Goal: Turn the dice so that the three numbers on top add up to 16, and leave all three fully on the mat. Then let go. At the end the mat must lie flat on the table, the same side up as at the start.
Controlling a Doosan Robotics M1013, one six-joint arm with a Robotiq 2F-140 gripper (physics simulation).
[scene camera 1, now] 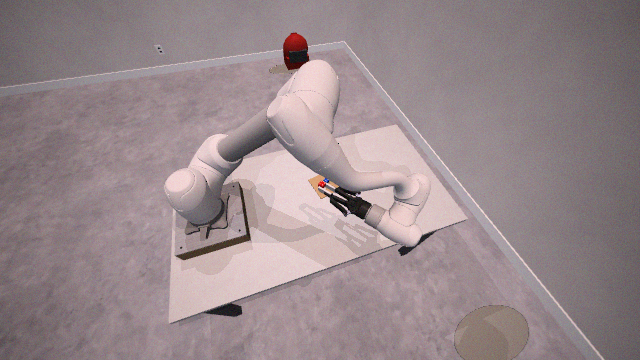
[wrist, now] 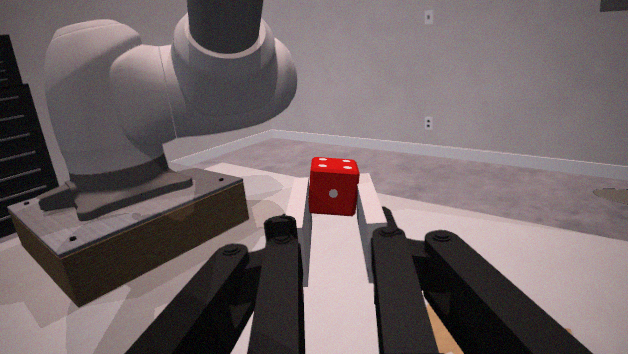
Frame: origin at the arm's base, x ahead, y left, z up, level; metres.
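Where they show: gripper, fingertip midpoint: (scene camera 1: pixel 320 185) (wrist: pixel 333 198); arm's base at its link origin: (scene camera 1: pixel 208 213) (wrist: pixel 125 190).
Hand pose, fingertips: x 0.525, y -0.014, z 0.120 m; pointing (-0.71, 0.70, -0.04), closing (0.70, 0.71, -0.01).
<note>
Things, the pixels of their top centre, and the offset from my fingertips. Level surfaces: height alone.
- red die at its top centre: (wrist: pixel 331 160) (scene camera 1: pixel 321 183) 0.004 m ahead, 0.003 m right, 0.024 m up
- blue die at its top centre: (scene camera 1: pixel 326 179) 0.063 m ahead, 0.138 m left, 0.169 m down
- tan mat at its top centre: (scene camera 1: pixel 325 183) 0.056 m ahead, 0.129 m left, 0.194 m down
- white table at its surface level: 0.198 m down
The red die (scene camera 1: pixel 322 184) (wrist: pixel 333 194) is between the fingertips of my gripper (scene camera 1: pixel 325 186) (wrist: pixel 333 198), which is shut on it. The gripper is tipped far over, close to level, and holds the die above the table. In the wrist view the die's four-pip face points up and its one-pip face points toward the camera. The blue die (scene camera 1: pixel 326 180) shows close behind the red die in the scene view; its pips are too small to read. The tan mat (scene camera 1: pixel 315 186) (wrist: pixel 442 331) is partly hidden by the fingers. The white die cannot be made out clearly.
The white table (scene camera 1: pixel 280 260) carries the robot's base block (scene camera 1: pixel 212 250) (wrist: pixel 150 255) at its left end. The arm arches over the table, with its wrist low near the right front edge. A red helmet-like object (scene camera 1: pixel 295 50) stands on the floor behind.
</note>
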